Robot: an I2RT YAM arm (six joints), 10 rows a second.
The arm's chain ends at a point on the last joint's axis. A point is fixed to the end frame.
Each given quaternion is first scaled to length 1.
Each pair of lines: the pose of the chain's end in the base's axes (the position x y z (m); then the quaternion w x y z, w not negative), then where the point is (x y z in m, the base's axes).
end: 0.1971 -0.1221 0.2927 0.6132 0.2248 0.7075 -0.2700
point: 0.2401 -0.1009 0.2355
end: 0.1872 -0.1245 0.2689 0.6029 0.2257 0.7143 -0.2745
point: 0.2290 -0.1035 0.2107
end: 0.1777 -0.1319 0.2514 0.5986 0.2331 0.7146 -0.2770
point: 0.2196 -0.1111 0.1932
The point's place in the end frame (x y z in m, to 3 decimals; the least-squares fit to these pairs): 0.050 0.050 0.024
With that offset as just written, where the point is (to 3 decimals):
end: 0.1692 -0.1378 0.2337 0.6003 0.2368 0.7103 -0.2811
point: 0.212 -0.118 0.176
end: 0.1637 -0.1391 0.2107 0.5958 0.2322 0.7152 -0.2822
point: 0.205 -0.119 0.152
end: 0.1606 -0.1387 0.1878 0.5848 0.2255 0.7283 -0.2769
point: 0.200 -0.117 0.128
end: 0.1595 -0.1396 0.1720 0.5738 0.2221 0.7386 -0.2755
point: 0.197 -0.117 0.111
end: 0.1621 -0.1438 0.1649 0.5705 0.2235 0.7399 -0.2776
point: 0.199 -0.122 0.104
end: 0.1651 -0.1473 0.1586 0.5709 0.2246 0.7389 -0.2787
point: 0.202 -0.125 0.098
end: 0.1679 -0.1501 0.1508 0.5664 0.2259 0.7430 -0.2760
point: 0.205 -0.128 0.090
